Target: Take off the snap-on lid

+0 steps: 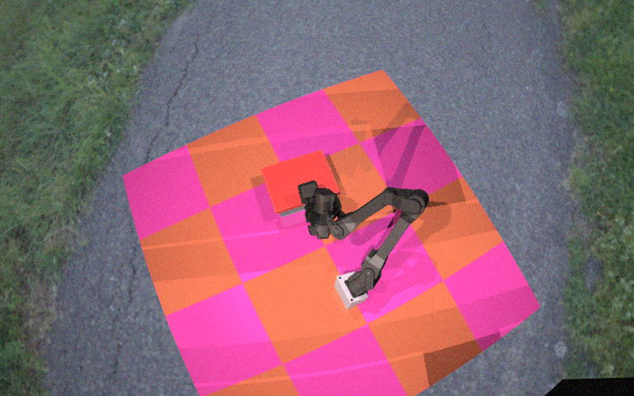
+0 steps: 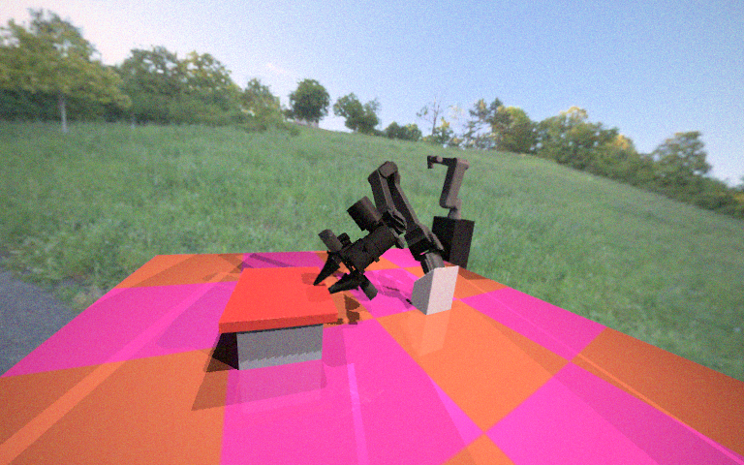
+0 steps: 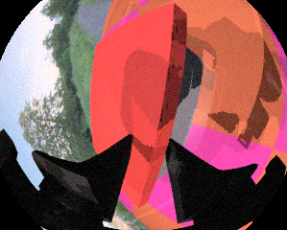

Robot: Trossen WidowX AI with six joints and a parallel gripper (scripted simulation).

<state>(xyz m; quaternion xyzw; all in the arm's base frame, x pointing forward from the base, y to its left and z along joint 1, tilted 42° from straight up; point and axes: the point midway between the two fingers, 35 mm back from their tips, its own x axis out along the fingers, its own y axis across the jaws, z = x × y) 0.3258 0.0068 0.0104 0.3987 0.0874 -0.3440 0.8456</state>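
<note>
Right now my gripper tip is 70 mm short of the snap-on lid, 10 mm to the left of it and 10 mm below it. The rest, counted from my gripper tip: grey storage box: 70 mm ahead, 50 mm below, 10 mm to the right.
</note>
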